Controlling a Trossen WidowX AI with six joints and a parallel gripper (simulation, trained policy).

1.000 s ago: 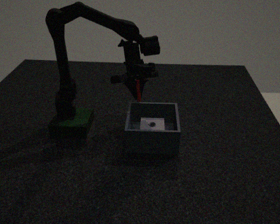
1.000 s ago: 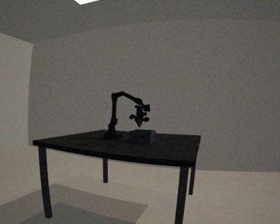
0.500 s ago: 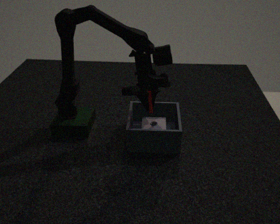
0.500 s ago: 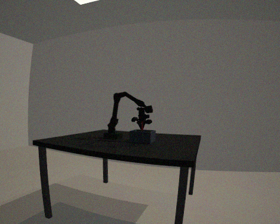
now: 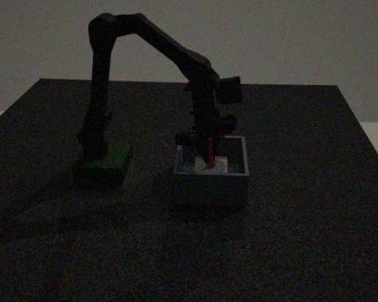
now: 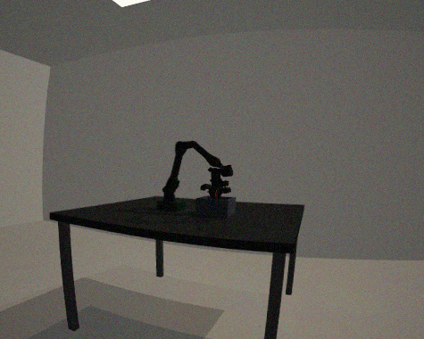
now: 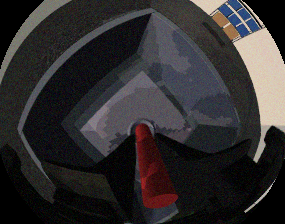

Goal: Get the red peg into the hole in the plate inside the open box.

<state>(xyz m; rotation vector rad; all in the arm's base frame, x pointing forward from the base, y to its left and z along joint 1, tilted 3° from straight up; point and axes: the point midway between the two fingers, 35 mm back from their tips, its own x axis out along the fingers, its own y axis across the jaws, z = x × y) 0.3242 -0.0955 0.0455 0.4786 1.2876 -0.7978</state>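
The red peg is 3 cm above my gripper tip. Round my gripper tip: grey box 4 cm below.
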